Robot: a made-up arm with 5 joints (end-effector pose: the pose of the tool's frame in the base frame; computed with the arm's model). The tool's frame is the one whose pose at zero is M.
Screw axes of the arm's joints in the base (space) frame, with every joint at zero. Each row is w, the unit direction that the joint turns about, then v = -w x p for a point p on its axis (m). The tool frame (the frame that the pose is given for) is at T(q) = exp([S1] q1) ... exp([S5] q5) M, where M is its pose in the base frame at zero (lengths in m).
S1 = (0, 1, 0, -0.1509, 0, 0)
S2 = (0, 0, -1, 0.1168, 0.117, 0)
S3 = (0, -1, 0, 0.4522, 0, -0.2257)
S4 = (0, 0, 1, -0.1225, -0.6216, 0)
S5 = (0, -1, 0, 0.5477, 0, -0.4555)
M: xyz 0.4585 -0.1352 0.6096 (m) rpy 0 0 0 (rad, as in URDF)
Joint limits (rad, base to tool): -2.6..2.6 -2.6..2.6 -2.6..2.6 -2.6..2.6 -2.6..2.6
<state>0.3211 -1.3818 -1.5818 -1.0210 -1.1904</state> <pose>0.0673 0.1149 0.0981 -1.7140 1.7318 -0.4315</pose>
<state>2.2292 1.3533 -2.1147 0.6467 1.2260</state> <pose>0.0429 -0.2412 0.1298 -0.7988 1.7944 -1.9732</pose>
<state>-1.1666 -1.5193 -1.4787 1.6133 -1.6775</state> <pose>0.1878 0.1095 0.3303 2.0665 -1.8559 -0.4008</pose>
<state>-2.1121 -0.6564 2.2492 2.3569 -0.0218</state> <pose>-0.4767 -0.4120 -0.2341 1.7028 0.7798 0.9324</pose>
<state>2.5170 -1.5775 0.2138 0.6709 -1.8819</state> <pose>0.0980 0.2887 -0.3221 -0.9192 -1.1440 -2.3727</pose>
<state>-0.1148 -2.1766 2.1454 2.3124 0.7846</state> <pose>0.3342 -0.2832 0.8763 -0.1509 1.4992 -0.8458</pose>
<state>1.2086 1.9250 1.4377 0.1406 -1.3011</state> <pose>0.5925 -0.1423 0.2981 -1.3194 0.8443 -1.4998</pose>
